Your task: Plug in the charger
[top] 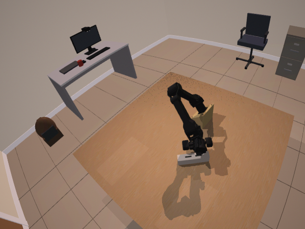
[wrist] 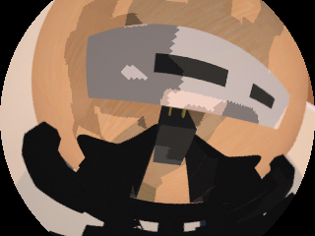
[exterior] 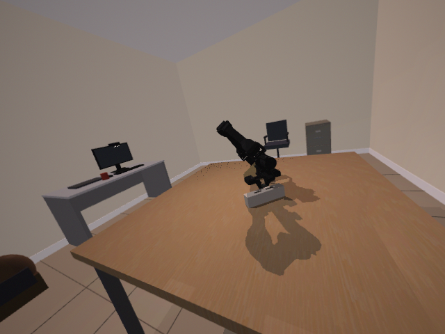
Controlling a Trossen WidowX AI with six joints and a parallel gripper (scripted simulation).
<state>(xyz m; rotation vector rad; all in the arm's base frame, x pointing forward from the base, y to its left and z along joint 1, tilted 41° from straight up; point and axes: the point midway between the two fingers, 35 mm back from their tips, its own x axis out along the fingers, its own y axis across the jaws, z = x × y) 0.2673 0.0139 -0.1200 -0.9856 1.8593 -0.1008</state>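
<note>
Right now the two-prong charger is 10 mm to the left of my gripper tip, 10 mm ahead of it and 10 mm above it.
</note>
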